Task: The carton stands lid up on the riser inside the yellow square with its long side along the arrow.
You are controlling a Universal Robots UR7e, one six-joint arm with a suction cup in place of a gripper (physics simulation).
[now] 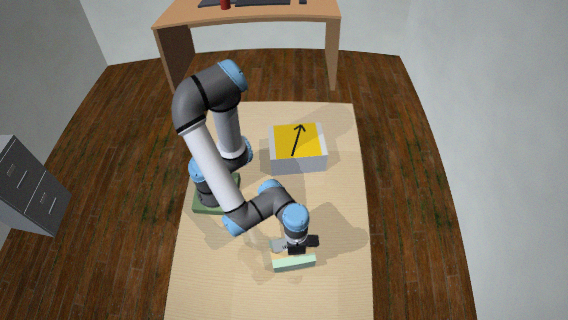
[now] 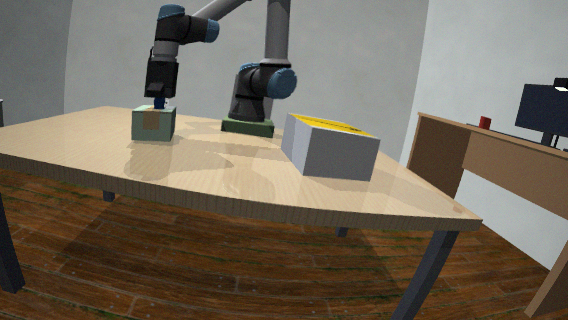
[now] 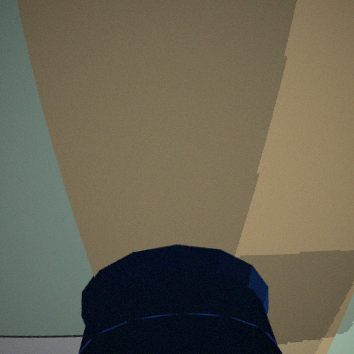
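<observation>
The carton is pale green with a brown tape strip along its lid. It stands lid up on the table near the front. My suction cup presses down on the lid, on the tape, close to a white label. The carton rests on the table. The grey riser stands further back, with the yellow square and a black arrow on its top. Nothing lies on the riser.
The arm's green base is mounted at the table's left edge, beside the riser. A wooden desk with a red cup and a monitor stands beyond the table. A grey filing cabinet stands on the floor at the left.
</observation>
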